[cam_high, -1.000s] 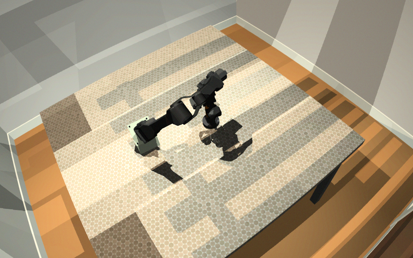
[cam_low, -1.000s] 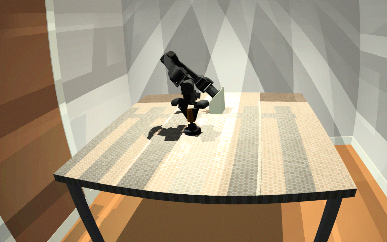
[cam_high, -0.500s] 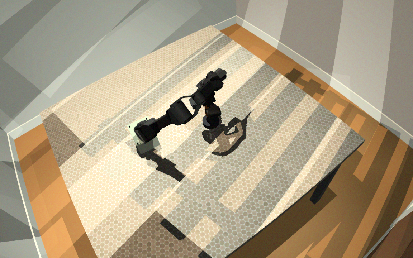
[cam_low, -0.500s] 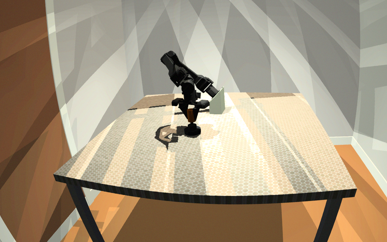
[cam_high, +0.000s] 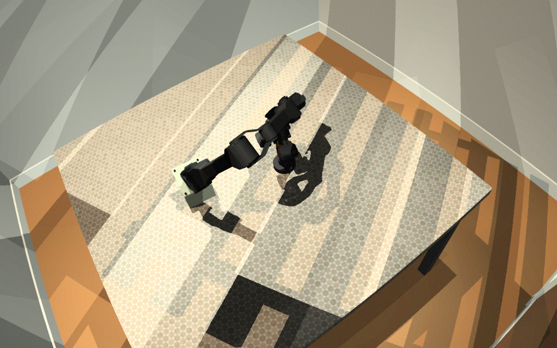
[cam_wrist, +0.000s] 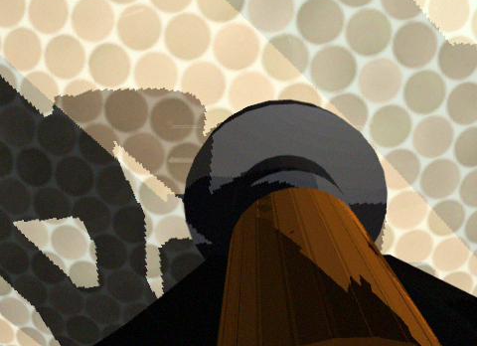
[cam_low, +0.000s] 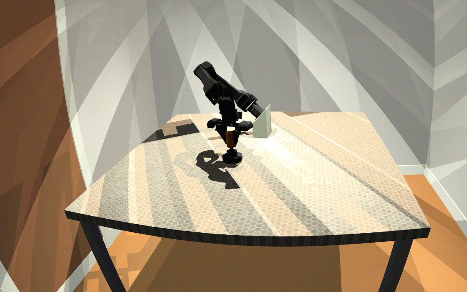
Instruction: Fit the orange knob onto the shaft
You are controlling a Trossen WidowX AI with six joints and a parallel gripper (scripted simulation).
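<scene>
Right now the orange knob is 20 mm above my gripper tip. The rest, counted from my gripper tip: dark round pedestal 40 mm below.
</scene>
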